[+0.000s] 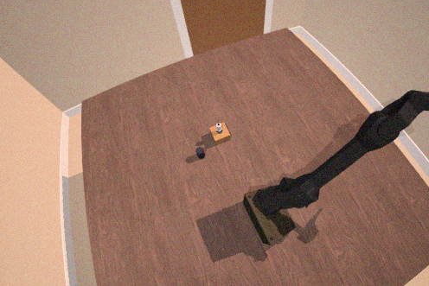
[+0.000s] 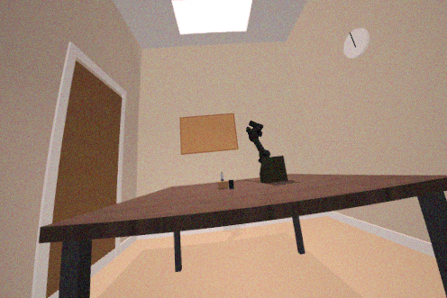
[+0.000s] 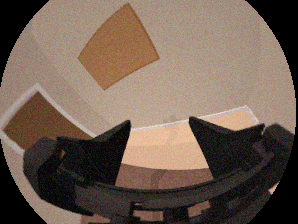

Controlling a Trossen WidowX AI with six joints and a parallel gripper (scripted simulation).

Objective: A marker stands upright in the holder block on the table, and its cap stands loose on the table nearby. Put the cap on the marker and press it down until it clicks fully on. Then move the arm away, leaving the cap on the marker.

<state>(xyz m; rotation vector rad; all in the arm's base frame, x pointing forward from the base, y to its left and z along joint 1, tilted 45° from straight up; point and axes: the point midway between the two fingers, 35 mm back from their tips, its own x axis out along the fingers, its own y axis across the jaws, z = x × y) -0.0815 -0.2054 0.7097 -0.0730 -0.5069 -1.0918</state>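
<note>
The marker cap is 81 cm to the left of my gripper tip, 45 cm below it and 31 cm ahead of it.
</note>
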